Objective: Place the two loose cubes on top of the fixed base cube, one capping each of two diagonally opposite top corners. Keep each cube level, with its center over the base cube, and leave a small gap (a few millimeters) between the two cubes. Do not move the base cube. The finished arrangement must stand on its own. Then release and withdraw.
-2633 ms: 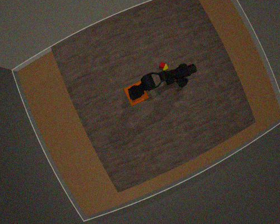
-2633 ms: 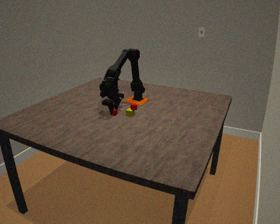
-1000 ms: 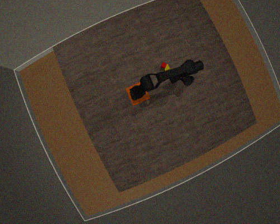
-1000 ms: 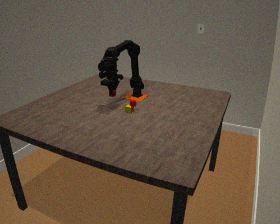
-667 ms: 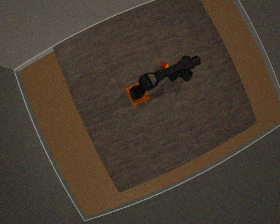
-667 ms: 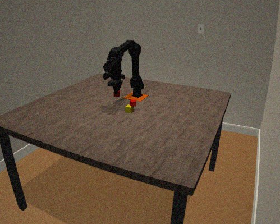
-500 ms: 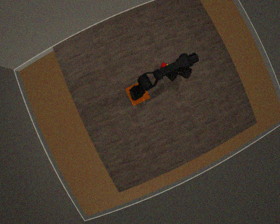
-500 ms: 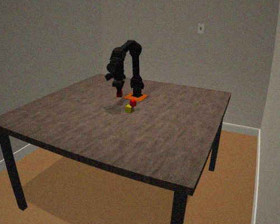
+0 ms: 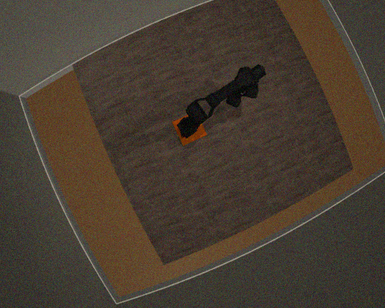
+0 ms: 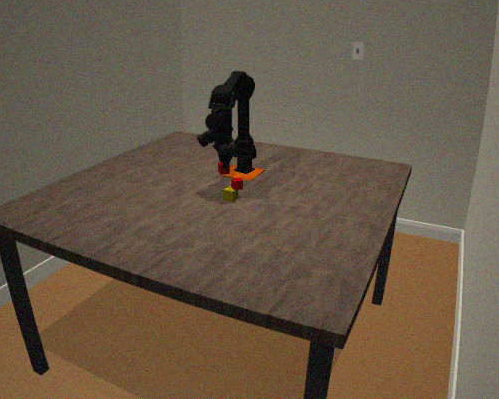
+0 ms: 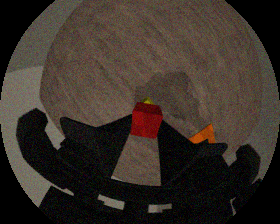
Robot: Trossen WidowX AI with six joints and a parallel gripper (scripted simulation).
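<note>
The red cube is 4 cm behind my gripper tip, 3 cm to the left of it and 6 cm below it. Round my gripper tip: yellow cube 2 cm behind, 1 cm to the left, 10 cm below.
</note>
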